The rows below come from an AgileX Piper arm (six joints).
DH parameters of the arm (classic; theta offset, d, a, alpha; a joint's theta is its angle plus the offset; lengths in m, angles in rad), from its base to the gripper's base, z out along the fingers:
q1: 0 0.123 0 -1.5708
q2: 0.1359 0 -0.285 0
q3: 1.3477 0 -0.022 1.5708
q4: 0 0.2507 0 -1.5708
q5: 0 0 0 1.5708
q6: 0 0.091 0 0
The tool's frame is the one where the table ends.
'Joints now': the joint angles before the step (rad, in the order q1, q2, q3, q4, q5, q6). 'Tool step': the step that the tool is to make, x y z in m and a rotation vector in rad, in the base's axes. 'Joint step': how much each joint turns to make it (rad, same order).
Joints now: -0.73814 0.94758 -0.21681 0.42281 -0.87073 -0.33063
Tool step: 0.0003 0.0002 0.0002 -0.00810 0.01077 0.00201
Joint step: -0.00036 -0.00020 -0.00011 -0.00639 0.00011 -0.00872
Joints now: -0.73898 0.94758 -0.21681 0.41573 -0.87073 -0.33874
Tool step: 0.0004 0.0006 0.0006 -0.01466 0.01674 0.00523
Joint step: -0.00107 -0.00247 -0.00001 -0.01346 0.00130 -0.01243
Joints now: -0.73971 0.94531 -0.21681 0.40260 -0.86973 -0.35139
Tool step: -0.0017 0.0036 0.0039 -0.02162 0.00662 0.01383
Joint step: -0.00016 -0.03230 -0.00004 -0.01676 0.02069 -0.01224
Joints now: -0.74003 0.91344 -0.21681 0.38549 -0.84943 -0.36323
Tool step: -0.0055 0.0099 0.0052 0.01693 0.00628 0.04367
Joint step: -0.00037 -0.09634 -0.00007 -0.01367 0.11990 -0.00397
